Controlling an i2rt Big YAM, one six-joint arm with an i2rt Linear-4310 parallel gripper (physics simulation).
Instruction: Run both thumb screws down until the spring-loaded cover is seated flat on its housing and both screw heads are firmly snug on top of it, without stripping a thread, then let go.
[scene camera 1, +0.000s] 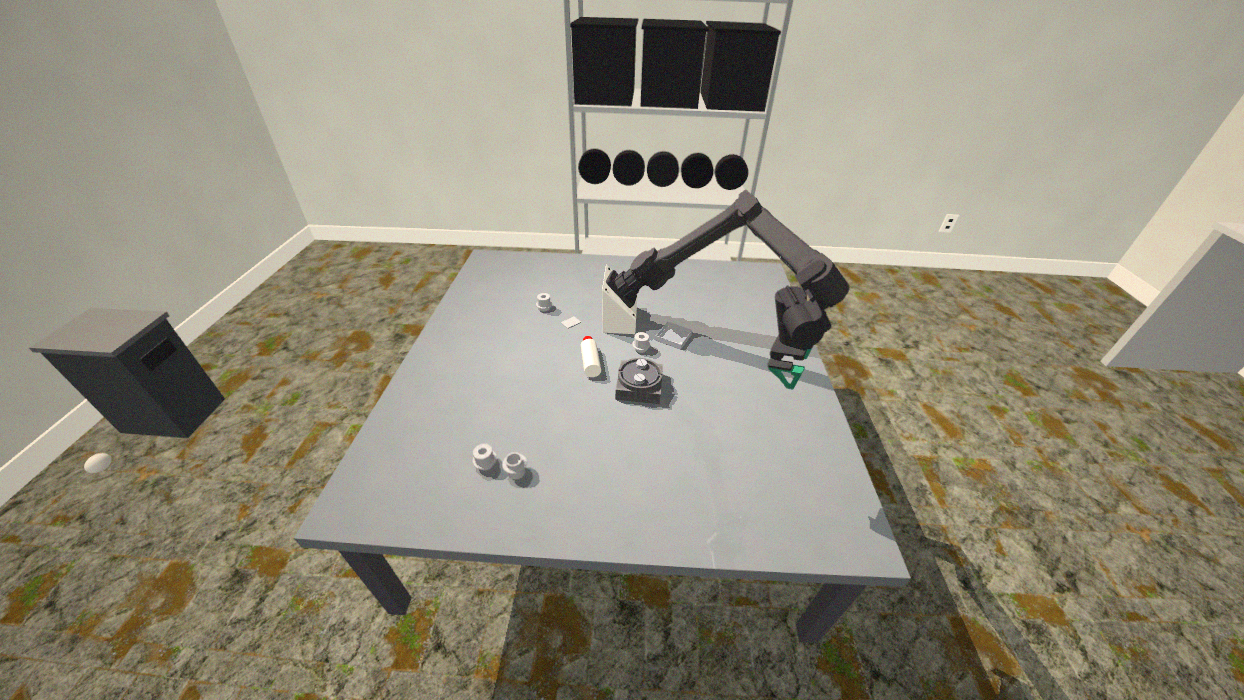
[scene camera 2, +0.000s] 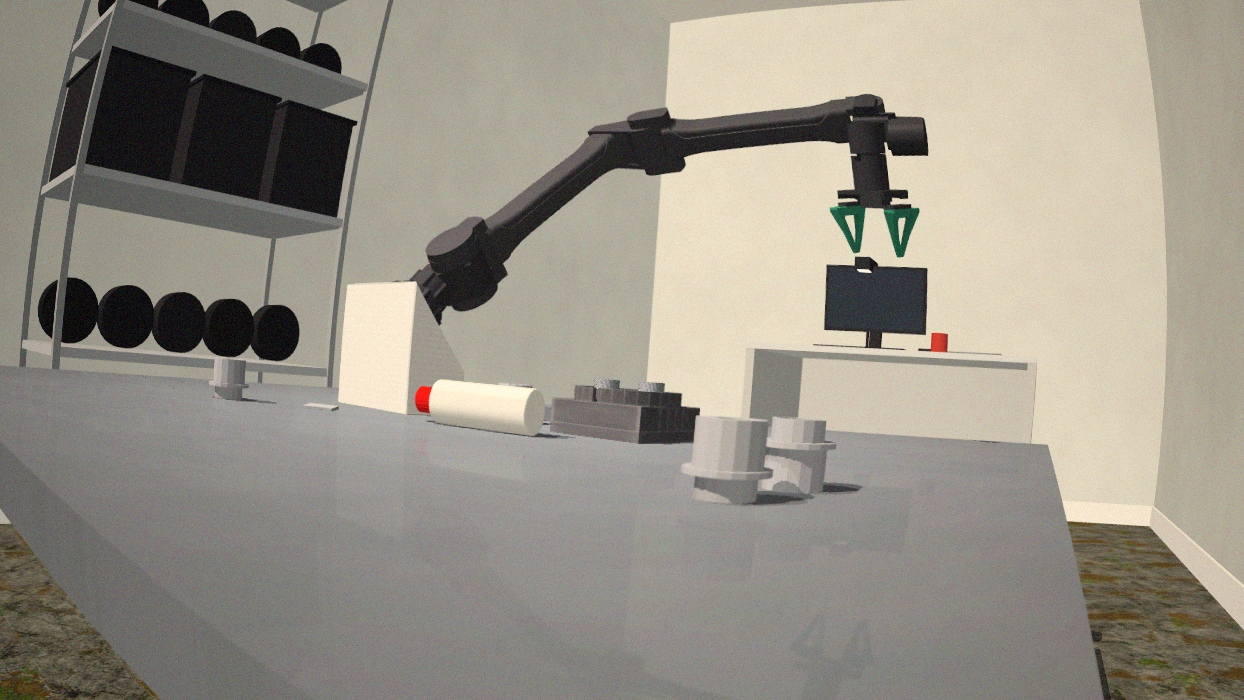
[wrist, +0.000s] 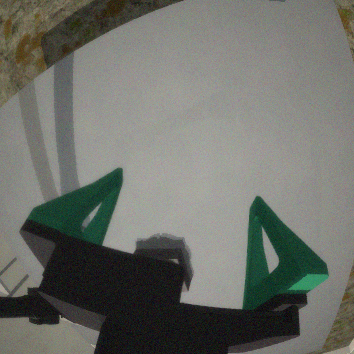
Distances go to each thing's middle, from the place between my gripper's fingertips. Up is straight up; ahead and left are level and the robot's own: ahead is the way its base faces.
Labels:
Right now my hand is 260 mm past the white cylinder with red cap (scene camera 2: 516, 410), 520 mm to the left of it and 250 mm above it.

